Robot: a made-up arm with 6 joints.
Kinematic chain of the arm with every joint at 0, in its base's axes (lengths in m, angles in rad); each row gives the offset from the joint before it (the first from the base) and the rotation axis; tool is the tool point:
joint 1: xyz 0 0 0.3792 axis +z
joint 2: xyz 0 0 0 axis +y
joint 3: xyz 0 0 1.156 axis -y
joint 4: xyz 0 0 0 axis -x
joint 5: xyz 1.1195 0 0 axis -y
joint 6: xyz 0 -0.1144 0 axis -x
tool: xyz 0 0 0
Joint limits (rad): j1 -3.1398..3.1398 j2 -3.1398..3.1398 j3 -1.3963..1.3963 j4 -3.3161..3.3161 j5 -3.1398..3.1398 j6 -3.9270..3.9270
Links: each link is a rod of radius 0.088 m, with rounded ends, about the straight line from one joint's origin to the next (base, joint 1, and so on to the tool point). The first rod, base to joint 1, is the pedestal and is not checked.
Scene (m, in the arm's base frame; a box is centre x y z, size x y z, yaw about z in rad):
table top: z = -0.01
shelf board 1: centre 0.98 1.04 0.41 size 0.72 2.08 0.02 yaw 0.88
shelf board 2: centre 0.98 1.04 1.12 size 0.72 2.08 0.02 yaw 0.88
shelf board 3: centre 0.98 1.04 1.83 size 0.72 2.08 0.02 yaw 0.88
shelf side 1: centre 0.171 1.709 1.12 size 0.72 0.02 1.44 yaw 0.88
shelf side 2: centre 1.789 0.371 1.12 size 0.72 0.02 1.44 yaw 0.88
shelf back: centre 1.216 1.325 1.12 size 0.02 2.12 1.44 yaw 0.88
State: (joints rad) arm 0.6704 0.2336 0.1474 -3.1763 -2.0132 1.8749
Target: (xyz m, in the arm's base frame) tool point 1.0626 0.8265 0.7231
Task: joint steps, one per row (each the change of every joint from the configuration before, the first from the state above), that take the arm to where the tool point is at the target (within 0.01 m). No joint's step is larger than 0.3 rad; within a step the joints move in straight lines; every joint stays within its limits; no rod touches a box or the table.
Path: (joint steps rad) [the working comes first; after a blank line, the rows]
Joints at the target: 0.5760 0.4240 -0.2620 -3.1344 -2.0132 1.8749
Straight joint move there: touches shelf board 2.

1: -0.0833 -0.2700 -0.2573 0.0266 0.0000 0.0000
2: -0.0833 -0.2701 -0.2572 0.0265 0.0000 0.0000
3: -0.0641 0.1708 -0.2012 0.0213 0.0000 0.0000
4: -0.0641 0.1708 -0.2011 0.0213 0.0000 0.0000
5: 0.1002 0.1944 0.2537 -0.0269 0.0000 0.0000
6: 0.1002 0.1945 0.2537 -0.0269 0.0000 0.0000

